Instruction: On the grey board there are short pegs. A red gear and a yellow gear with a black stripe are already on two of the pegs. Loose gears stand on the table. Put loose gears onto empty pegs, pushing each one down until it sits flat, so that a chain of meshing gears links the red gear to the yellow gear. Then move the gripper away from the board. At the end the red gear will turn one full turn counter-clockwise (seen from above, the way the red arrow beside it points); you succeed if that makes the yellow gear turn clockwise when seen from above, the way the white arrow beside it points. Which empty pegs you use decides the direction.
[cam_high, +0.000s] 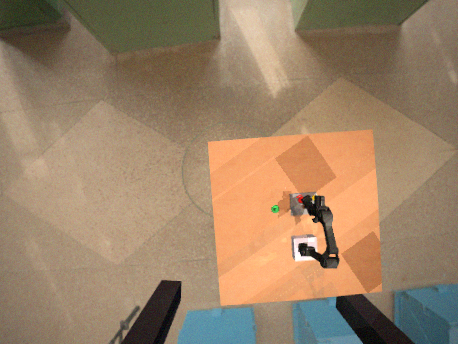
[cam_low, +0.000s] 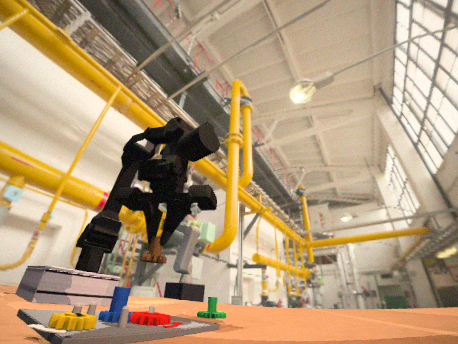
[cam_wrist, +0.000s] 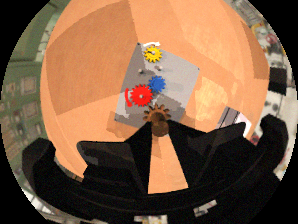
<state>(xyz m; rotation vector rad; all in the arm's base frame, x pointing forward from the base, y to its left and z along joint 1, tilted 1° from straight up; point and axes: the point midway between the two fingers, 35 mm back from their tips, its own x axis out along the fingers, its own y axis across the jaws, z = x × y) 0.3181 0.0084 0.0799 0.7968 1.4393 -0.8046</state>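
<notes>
Now: gripper tip 9 cm above the blue gear, 4 cm to the left of it and 1 cm short of it. Round my gripper tip: red gear: 10 cm below, 3 cm ahead, 1 cm to the right; then grey board: 11 cm below, 3 cm to the right; then brown gear: 1 cm below.
</notes>
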